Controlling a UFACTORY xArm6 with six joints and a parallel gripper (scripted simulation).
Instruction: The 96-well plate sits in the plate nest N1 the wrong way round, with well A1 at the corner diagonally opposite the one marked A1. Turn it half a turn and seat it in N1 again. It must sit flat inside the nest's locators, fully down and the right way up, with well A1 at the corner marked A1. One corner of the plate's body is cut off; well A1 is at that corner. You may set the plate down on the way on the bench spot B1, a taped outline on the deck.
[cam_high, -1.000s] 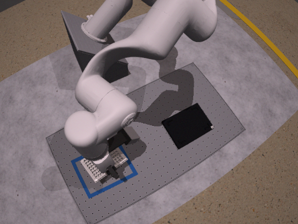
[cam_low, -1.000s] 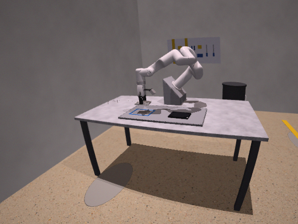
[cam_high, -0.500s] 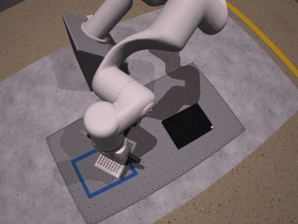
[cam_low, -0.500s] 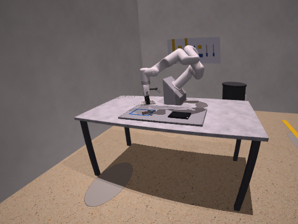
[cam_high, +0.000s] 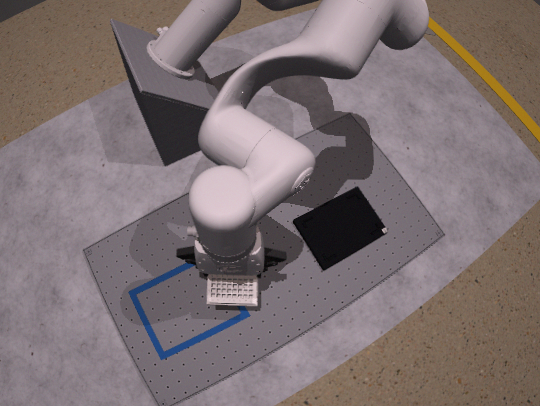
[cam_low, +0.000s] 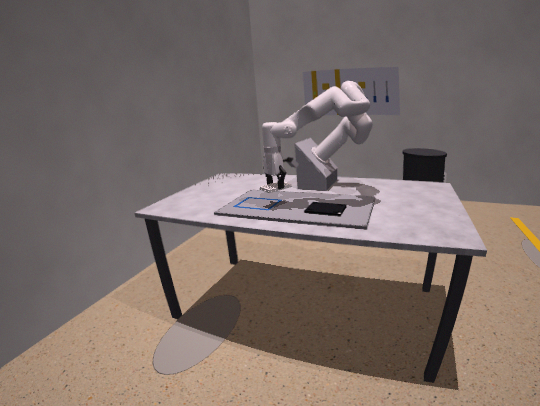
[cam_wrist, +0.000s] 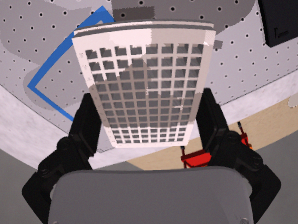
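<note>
The black plate nest N1 lies 2 cm ahead of my hand, 24 cm to the left of it and 10 cm below it. Round my hand: white A1 mark (8 cm ahead, 31 cm to the left, 9 cm below); then white 96-well plate (1 cm below).
</note>
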